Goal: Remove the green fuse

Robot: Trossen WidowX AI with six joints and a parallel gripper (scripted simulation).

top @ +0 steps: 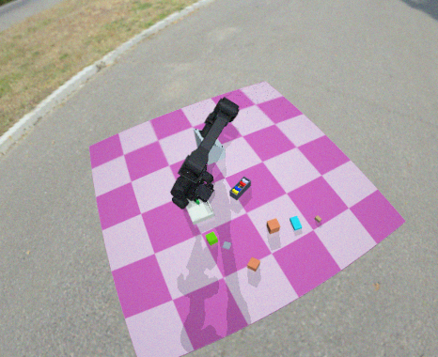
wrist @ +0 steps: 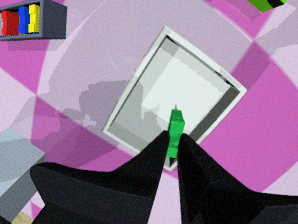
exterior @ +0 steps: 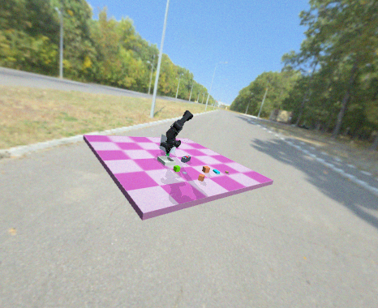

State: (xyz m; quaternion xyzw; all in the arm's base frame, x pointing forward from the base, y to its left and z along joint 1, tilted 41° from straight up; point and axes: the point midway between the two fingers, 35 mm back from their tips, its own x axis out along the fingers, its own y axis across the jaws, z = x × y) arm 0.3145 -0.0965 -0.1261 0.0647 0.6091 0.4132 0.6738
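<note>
Now: the green fuse 10 mm below my gripper tip. Round my gripper tip: yellow fuse (180 mm to the left, 50 mm below); tray (80 mm below); blue fuse (200 mm to the left, 50 mm below, 10 mm behind).
</note>
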